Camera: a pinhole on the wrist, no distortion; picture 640 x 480 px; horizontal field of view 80.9 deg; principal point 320.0 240.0 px. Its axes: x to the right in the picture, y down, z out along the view. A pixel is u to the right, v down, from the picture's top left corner.
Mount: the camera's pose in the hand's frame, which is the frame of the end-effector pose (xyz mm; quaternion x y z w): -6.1 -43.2 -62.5 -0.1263 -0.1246 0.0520 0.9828
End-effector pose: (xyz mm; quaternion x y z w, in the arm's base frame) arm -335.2 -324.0 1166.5 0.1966 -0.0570 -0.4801 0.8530
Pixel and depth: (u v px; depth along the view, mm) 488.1 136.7 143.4
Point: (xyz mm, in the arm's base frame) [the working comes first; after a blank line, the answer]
In the camera's frame: 64.2 -39.5 143.4

-382.4 -387.3 1238.3
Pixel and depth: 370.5 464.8 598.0
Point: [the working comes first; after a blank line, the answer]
In the camera's frame: 80.5 358.2 598.0

-152.9 -142.5 1740.7
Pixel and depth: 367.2 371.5 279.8
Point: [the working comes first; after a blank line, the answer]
In the camera's frame: 35.2 98.0 279.8

-317.7 -275.8 1385.6
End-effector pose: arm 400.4 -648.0 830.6 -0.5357 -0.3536 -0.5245 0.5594
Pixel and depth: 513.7 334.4 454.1
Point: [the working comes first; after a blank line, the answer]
In the camera's frame: 234.3 114.2 454.1

681.6 -317.1 942.4
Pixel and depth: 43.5 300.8 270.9
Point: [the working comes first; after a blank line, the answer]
In the camera's frame: -199.6 43.9 270.9

403.3 -466.4 586.0
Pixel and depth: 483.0 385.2 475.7
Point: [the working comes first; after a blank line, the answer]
In the camera's frame: 206.6 184.0 475.7

739.6 -322.2 890.3
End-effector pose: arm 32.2 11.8 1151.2 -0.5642 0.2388 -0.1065 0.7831
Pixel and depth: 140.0 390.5 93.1
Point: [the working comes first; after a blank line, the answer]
In the camera's frame: -44.6 37.3 93.1

-31.8 51.7 1163.5
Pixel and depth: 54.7 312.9 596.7
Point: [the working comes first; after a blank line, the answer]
In the camera's frame: -421.8 115.9 596.7

-297.3 621.4 1246.5
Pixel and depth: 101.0 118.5 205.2
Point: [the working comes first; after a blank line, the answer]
In the camera's frame: -119.7 -66.4 205.2

-47.6 159.8 1294.0
